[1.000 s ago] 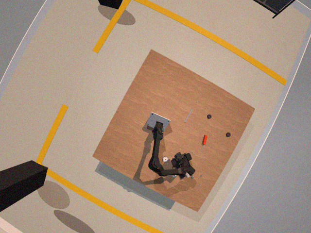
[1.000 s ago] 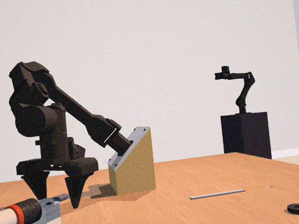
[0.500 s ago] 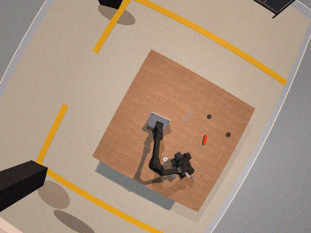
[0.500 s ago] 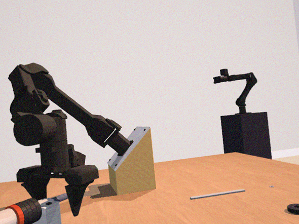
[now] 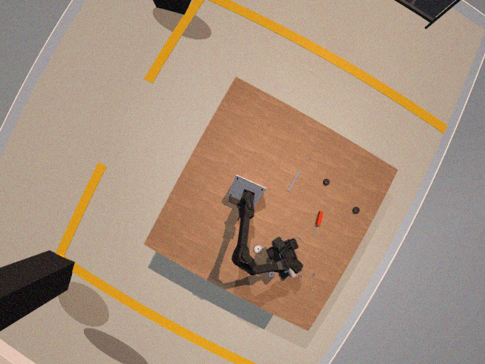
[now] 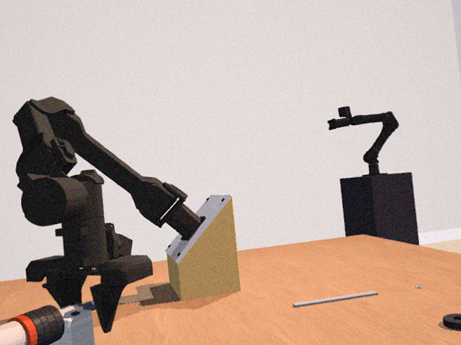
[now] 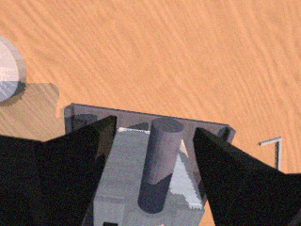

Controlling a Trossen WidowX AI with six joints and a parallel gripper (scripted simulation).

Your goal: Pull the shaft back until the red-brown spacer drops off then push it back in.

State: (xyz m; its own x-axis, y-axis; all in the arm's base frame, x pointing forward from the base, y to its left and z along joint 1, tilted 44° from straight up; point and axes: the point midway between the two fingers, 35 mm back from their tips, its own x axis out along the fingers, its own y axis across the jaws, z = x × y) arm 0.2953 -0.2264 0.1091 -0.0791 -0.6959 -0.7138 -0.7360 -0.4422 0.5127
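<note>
The blue-grey shaft is 6 cm to the right of my gripper tip, 5 cm ahead of it and 3 cm above it. The rest, counted from my gripper tip: black collar: 7 cm to the right, 7 cm ahead, 3 cm above; then orange-red ring: 8 cm to the right, 7 cm ahead, 3 cm above; then black spacer: 7 cm to the right, 6 cm ahead, 3 cm above.
</note>
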